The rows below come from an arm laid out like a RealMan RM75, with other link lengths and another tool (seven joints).
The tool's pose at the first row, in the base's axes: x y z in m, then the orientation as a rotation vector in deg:
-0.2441, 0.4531, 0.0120, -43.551, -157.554, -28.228
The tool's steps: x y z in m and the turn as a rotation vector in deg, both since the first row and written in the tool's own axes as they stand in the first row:
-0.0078, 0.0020, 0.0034, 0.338, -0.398, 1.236
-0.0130, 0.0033, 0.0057, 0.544, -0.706, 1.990
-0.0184, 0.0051, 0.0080, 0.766, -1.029, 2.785
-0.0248, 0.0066, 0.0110, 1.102, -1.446, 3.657
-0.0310, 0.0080, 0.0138, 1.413, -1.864, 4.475
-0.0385, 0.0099, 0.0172, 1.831, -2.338, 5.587
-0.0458, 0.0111, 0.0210, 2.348, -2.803, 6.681
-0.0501, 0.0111, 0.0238, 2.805, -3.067, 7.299
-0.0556, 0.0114, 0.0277, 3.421, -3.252, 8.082
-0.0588, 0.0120, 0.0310, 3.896, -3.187, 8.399
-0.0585, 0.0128, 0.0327, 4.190, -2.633, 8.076
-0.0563, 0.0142, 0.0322, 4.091, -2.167, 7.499
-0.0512, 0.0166, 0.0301, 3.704, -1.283, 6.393
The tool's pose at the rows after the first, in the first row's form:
-0.2370, 0.4525, 0.0069, -45.303, -157.290, -27.399
-0.2323, 0.4521, 0.0035, -46.399, -157.179, -26.875
-0.2272, 0.4520, 0.0001, -47.553, -157.051, -26.315
-0.2215, 0.4515, -0.0043, -48.823, -156.961, -25.550
-0.2160, 0.4509, -0.0085, -50.027, -156.889, -24.828
-0.2092, 0.4504, -0.0135, -51.617, -156.690, -23.875
-0.2030, 0.4495, -0.0190, -53.151, -156.477, -22.785
-0.1998, 0.4486, -0.0229, -53.973, -156.352, -21.933
-0.1956, 0.4479, -0.0282, -54.928, -156.051, -20.843
-0.1931, 0.4482, -0.0320, -55.184, -155.803, -20.124
-0.1932, 0.4496, -0.0333, -54.411, -155.510, -19.939
-0.1942, 0.4516, -0.0318, -53.457, -155.444, -20.335
-0.1969, 0.4550, -0.0276, -51.687, -155.308, -21.360

